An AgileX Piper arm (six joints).
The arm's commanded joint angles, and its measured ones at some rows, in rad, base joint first. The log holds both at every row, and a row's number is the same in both.
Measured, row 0:
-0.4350 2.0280 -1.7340 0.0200 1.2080 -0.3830
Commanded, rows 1 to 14:
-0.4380 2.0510 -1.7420 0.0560 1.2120 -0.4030
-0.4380 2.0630 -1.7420 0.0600 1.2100 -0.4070
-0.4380 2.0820 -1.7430 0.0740 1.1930 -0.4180
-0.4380 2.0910 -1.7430 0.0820 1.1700 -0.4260
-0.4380 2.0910 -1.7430 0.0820 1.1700 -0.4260
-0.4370 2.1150 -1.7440 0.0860 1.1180 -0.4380
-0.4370 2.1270 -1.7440 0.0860 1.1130 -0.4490
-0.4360 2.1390 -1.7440 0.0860 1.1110 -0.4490
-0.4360 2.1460 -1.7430 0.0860 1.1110 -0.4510
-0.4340 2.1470 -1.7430 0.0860 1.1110 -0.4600
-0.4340 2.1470 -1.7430 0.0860 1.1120 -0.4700
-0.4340 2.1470 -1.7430 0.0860 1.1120 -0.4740
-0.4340 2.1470 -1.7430 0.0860 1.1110 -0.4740
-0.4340 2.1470 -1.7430 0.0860 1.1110 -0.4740
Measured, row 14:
-0.4350 2.1430 -1.7420 0.0850 1.1200 -0.4630
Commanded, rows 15 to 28:
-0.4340 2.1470 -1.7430 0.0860 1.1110 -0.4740
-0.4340 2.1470 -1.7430 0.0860 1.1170 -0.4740
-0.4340 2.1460 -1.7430 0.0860 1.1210 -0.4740
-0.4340 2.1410 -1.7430 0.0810 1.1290 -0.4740
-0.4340 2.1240 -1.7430 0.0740 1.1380 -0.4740
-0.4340 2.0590 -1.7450 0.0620 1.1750 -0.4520
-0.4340 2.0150 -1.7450 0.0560 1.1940 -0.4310
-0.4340 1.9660 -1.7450 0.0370 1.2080 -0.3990
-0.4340 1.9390 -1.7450 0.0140 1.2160 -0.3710
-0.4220 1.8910 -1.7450 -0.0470 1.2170 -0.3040
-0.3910 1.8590 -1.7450 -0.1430 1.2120 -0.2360
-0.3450 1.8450 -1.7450 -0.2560 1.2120 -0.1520
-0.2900 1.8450 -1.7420 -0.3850 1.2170 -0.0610
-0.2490 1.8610 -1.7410 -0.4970 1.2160 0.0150
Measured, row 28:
-0.3000 1.8470 -1.7440 -0.3470 1.2100 -0.1040
